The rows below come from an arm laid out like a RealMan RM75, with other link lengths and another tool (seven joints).
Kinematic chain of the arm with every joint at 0, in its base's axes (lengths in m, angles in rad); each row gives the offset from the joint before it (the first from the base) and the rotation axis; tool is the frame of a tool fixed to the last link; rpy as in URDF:
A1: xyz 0 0 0.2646 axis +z
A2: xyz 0 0 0 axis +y
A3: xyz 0 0 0.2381 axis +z
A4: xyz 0 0 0 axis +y
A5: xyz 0 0 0.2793 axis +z
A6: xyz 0 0 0 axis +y
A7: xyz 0 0 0.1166 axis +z
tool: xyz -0.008 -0.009 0.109 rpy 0 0.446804 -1.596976
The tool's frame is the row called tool.
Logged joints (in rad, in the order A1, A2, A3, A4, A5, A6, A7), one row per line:
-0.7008 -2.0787 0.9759 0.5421 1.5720 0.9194 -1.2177
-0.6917 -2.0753 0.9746 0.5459 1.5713 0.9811 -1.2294
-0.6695 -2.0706 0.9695 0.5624 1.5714 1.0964 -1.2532
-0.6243 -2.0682 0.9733 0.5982 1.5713 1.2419 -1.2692
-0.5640 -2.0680 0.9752 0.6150 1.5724 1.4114 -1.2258
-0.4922 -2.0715 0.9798 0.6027 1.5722 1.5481 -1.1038
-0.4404 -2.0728 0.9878 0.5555 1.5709 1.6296 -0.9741
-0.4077 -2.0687 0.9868 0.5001 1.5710 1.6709 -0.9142
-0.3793 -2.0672 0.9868 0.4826 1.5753 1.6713 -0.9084
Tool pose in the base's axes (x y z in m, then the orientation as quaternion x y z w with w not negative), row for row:
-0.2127 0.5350 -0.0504 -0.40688 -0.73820 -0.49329 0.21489
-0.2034 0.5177 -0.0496 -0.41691 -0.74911 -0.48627 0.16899
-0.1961 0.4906 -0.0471 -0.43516 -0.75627 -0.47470 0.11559
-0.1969 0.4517 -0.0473 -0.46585 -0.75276 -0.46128 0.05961
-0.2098 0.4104 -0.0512 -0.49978 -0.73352 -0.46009 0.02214
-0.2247 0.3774 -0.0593 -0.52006 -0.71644 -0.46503 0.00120
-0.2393 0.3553 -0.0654 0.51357 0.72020 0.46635 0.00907
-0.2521 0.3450 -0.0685 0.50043 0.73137 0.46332 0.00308
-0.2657 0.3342 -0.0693 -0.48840 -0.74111 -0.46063 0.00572
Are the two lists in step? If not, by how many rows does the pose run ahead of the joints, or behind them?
The pose runs 1 row ahead of the joints: the pose in row i belongs to the joints in row i + 1.
